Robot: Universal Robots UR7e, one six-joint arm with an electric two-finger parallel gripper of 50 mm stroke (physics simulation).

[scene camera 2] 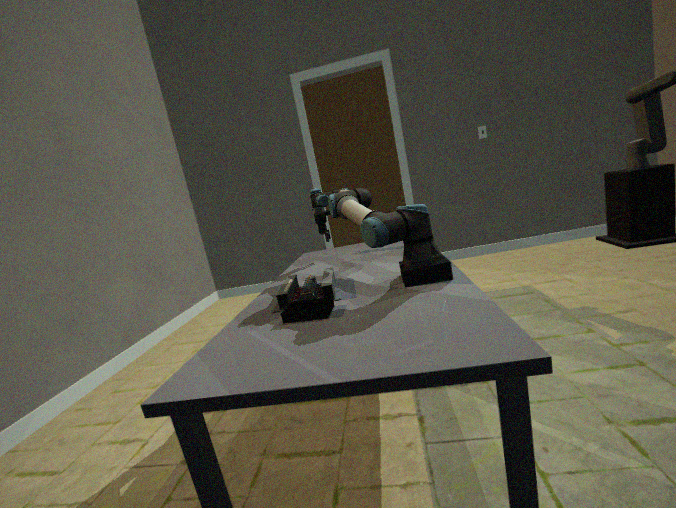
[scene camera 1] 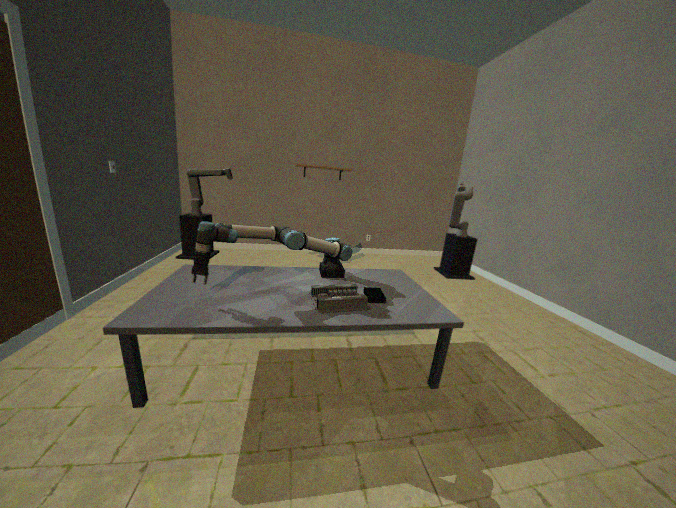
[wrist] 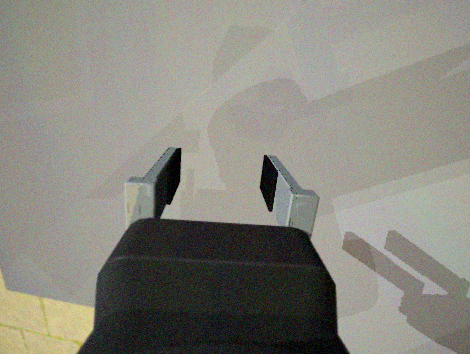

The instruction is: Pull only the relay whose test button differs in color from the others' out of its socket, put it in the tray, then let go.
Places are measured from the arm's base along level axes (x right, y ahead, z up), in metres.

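Pixels of known places: gripper, fingertip midpoint: (scene camera 2: 328,240) (scene camera 1: 199,283) (wrist: 221,168); arm's base at its link origin: (scene camera 2: 422,261) (scene camera 1: 330,266).
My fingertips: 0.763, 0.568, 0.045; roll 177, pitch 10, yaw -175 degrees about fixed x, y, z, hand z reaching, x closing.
For each thing: its top centre in the pictures, then the offset to it from my fingertips, as dx, dy, dz. Level surfaces: height alone.
- long brown-grey housing at its top centre: (scene camera 2: 287,283) (scene camera 1: 343,297) -0.806, +0.002, -0.046
- black tray at its top centre: (scene camera 2: 307,305) (scene camera 1: 374,292) -1.032, -0.154, -0.074
- grey table at its surface level: dz -0.109
A row of small relays (scene camera 1: 341,291) sits in a long brown-grey housing (scene camera 1: 342,302), right of centre on the table in scene camera 1. The relays are dark and small there, and I cannot tell their test button colours. A black tray (scene camera 1: 374,295) (scene camera 2: 307,311) lies just right of the housing in scene camera 1; in scene camera 2 it is in front and partly hides the housing. My gripper (scene camera 1: 200,281) (scene camera 2: 327,238) (wrist: 221,168) is open and empty, pointing down above the table's left part, far left of the relays. Relays and tray do not show in the wrist view.
The grey table (scene camera 1: 180,314) (scene camera 2: 415,349) (wrist: 60,210) carries my arm's base (scene camera 1: 331,268) (scene camera 2: 426,271), behind the housing in scene camera 1. Two other arms stand on dark pedestals (scene camera 1: 459,255) (scene camera 1: 194,234) beyond the table. A wall shelf (scene camera 1: 323,167) hangs at the back.
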